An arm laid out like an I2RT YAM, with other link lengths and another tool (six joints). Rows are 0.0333 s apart.
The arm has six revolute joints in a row. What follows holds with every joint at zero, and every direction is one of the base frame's. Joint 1 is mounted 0.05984 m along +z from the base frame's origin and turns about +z. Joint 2 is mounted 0.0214 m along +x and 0.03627 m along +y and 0.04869 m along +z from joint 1 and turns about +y. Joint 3 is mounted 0.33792 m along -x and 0.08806 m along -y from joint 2 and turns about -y. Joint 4 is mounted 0.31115 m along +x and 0.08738 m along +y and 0.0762 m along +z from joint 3 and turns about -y. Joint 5 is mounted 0.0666 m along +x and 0.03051 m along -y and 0.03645 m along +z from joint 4 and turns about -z. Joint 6 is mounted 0.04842 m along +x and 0.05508 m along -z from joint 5 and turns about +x. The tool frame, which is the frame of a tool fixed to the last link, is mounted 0.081 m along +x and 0.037 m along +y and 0.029 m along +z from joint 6; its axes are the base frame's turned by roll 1.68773, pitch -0.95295 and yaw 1.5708 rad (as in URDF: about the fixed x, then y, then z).
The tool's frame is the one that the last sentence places.
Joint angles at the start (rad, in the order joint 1, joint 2, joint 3, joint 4, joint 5, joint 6):
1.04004, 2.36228, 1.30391, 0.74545, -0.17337, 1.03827
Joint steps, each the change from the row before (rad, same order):
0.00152, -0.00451, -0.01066, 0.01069, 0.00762, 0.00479
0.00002, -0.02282, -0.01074, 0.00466, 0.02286, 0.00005
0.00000, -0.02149, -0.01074, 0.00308, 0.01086, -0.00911
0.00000, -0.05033, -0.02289, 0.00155, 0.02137, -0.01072
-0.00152, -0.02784, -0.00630, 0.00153, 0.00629, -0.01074
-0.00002, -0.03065, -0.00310, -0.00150, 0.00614, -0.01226
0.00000, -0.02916, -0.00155, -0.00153, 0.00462, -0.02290
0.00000, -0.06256, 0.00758, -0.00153, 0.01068, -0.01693
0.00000, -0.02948, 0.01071, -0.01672, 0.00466, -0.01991
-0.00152, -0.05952, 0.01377, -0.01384, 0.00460, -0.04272
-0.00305, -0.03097, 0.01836, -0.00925, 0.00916, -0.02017
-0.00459, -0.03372, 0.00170, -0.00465, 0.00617, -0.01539
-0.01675, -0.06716, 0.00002, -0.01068, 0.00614, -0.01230
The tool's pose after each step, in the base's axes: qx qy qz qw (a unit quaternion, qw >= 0); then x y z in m. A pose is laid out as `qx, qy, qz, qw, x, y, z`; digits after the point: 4 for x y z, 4 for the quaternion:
-0.7246, -0.3130, -0.3745, 0.4865, 0.3223, 0.5909, 0.0793
-0.7226, -0.3065, -0.3867, 0.4841, 0.3239, 0.5878, 0.0905
-0.7186, -0.3065, -0.3961, 0.4824, 0.3236, 0.5853, 0.1006
-0.7111, -0.3034, -0.4135, 0.4809, 0.3227, 0.5792, 0.1237
-0.7036, -0.3039, -0.4249, 0.4817, 0.3227, 0.5768, 0.1392
-0.6946, -0.3051, -0.4371, 0.4830, 0.3220, 0.5750, 0.1571
-0.6840, -0.3105, -0.4510, 0.4820, 0.3205, 0.5734, 0.1748
-0.6610, -0.3083, -0.4781, 0.4894, 0.3190, 0.5697, 0.2176
-0.6513, -0.3120, -0.4905, 0.4878, 0.3179, 0.5685, 0.2379
-0.6267, -0.3193, -0.5185, 0.4863, 0.3142, 0.5630, 0.2790
-0.6124, -0.3181, -0.5374, 0.4848, 0.3145, 0.5592, 0.3052
-0.6015, -0.3165, -0.5521, 0.4830, 0.3137, 0.5520, 0.3259
-0.5836, -0.3070, -0.5763, 0.4827, 0.3150, 0.5335, 0.3645

